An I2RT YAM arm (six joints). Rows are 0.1 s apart.
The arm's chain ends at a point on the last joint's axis. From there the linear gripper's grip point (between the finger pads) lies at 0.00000 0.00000 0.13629 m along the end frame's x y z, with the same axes.
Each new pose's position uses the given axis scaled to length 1; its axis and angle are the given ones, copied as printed.
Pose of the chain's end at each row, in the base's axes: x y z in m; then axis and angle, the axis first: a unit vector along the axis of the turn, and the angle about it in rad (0 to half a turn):
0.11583, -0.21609, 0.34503, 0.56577, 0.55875, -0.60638, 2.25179
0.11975, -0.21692, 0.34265, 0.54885, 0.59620, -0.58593, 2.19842
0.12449, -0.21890, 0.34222, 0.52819, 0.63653, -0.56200, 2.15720
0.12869, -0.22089, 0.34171, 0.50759, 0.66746, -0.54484, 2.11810
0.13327, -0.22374, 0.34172, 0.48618, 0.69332, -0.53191, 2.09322
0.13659, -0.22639, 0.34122, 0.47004, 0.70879, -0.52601, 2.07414
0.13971, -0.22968, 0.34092, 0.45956, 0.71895, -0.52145, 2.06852
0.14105, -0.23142, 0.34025, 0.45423, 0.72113, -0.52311, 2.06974
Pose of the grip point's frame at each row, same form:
0.09880, -0.35125, 0.34089, 0.56577, 0.55875, -0.60638, 2.25179
0.11595, -0.35304, 0.33688, 0.54885, 0.59620, -0.58593, 2.19842
0.13391, -0.35460, 0.33367, 0.52819, 0.63653, -0.56200, 2.15720
0.14906, -0.35532, 0.33230, 0.50759, 0.66746, -0.54484, 2.11810
0.16233, -0.35651, 0.33152, 0.48618, 0.69332, -0.53191, 2.09322
0.17126, -0.35783, 0.33138, 0.47004, 0.70879, -0.52601, 2.07414
0.17755, -0.36020, 0.33060, 0.45956, 0.71895, -0.52145, 2.06852
0.17947, -0.36179, 0.33018, 0.45423, 0.72113, -0.52311, 2.06974

